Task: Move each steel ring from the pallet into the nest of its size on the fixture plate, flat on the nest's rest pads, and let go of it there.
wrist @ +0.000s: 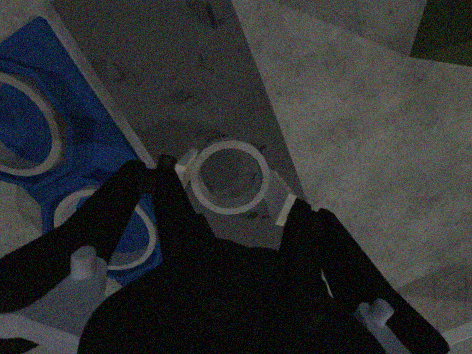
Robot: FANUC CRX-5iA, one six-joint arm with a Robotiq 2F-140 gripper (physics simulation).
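Places are measured from the arm's base along level axes (x back, y right, z up), in centimetres.
Where they show: gripper, fingertip midpoint: point(231, 171).
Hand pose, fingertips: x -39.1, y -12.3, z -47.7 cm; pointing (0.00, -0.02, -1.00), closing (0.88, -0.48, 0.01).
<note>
Each offset is from my fingertips to the top centre of the thing. "pt": to the spot under its first point. Level surfaces: height alone.
The wrist view is dim. My gripper point(231, 171) is shut on a pale steel ring @[pt dz +1.8, dx -3.8, dy -0.7 cm] point(199, 189), which sits flat between the two light finger pads and is held above the dark grey fixture plate @[dz -2.4, dx -0.4, dy -0.4 cm] point(175, 63). Small dark rest pads point(180, 96) show faintly on the plate beyond the ring. At the left lies the blue pallet @[dz +0.5, dx -19.5, dy +2.1 cm] point(90, 147), with another steel ring @[pt dz +0.3, dx -12.5, dy -7.4 cm] point(151, 242) on it, partly hidden behind my left finger linkage.
A pale strip point(112, 102) runs between the pallet and the fixture plate. Lighter grey ground @[dz -3.6 cm] point(347, 123) lies to the right of the plate. The black gripper body fills the lower part of the view.
</note>
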